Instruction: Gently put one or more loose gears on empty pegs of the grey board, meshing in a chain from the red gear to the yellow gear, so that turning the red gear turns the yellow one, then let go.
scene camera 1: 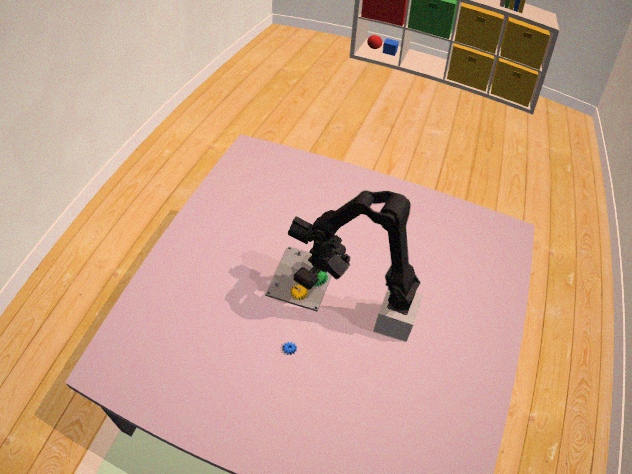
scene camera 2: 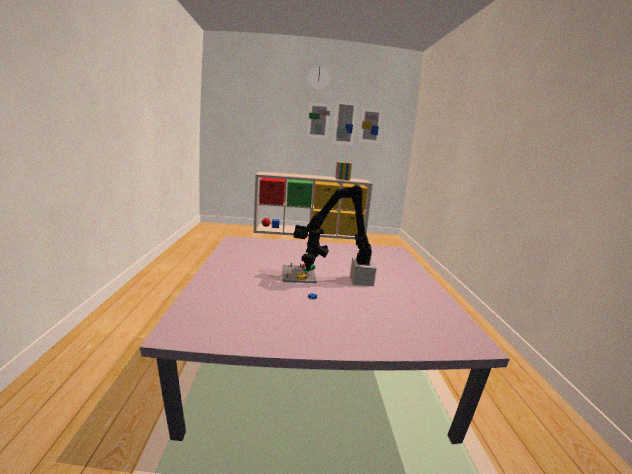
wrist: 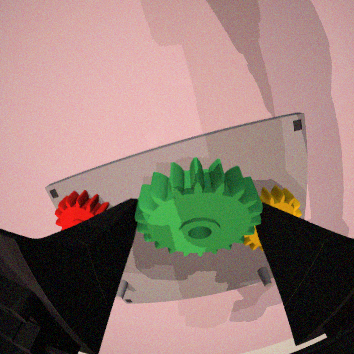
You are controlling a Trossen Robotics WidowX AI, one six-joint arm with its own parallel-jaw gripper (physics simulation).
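Seen in the pictures: gripper, fingertip midpoint: (scene camera 1: 317, 279) (scene camera 2: 309, 268) (wrist: 198, 208); arm's base at its link origin: (scene camera 1: 400, 302) (scene camera 2: 363, 262).
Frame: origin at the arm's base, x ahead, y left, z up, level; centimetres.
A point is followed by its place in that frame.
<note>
My gripper (scene camera 1: 312, 279) {x 27.0, y -2.8, z -6.7 cm} (scene camera 2: 307, 266) {x 27.0, y -2.8, z -6.7 cm} (wrist: 198, 208) {x 27.0, y -2.8, z -6.7 cm} is shut on the green gear (scene camera 1: 322, 278) {x 25.4, y -2.5, z -5.0 cm} (scene camera 2: 310, 267) (wrist: 198, 207) {x 25.9, y -2.8, z -5.1 cm}, holding it over the grey board (scene camera 1: 286, 265) {x 39.0, y -5.8, z -9.8 cm} (scene camera 2: 290, 278) {x 36.4, y 4.5, z -9.8 cm} (wrist: 210, 145) {x 24.5, y -1.3, z -9.8 cm}. No peg shows in the gear's hole. The yellow gear (scene camera 1: 298, 292) {x 30.6, y 3.5, z -8.1 cm} (scene camera 2: 301, 276) {x 31.0, y 4.4, z -8.3 cm} (wrist: 281, 201) {x 28.8, y 3.1, z -8.3 cm} is on the board, partly hidden by a finger in the wrist view. The red gear (scene camera 2: 304, 265) (wrist: 77, 211) {x 26.8, y -11.2, z -8.3 cm} is at the board's other side, also partly hidden there. Two bare pegs (wrist: 123, 289) {x 36.8, y -11.4, z -8.6 cm} (wrist: 264, 276) {x 37.7, y 2.7, z -8.5 cm} show near the lower edge in the wrist view. The blue gear (scene camera 1: 289, 352) {x 24.6, y 23.5, z -9.7 cm} (scene camera 2: 312, 295) {x 25.4, y 23.0, z -9.0 cm} lies loose on the table.
The board and the arm's grey base block (scene camera 1: 393, 326) {x -0.6, y 5.7, z -4.5 cm} (scene camera 2: 362, 274) {x 0.7, y 5.8, z -4.3 cm} stand on the pink table (scene camera 1: 178, 331) {x 58.3, y 32.2, z -10.5 cm} (scene camera 2: 326, 326) {x 19.8, y 45.4, z -10.6 cm}. A cube shelf (scene camera 1: 352, 38) (scene camera 2: 255, 204) stands on the floor beyond the table.
</note>
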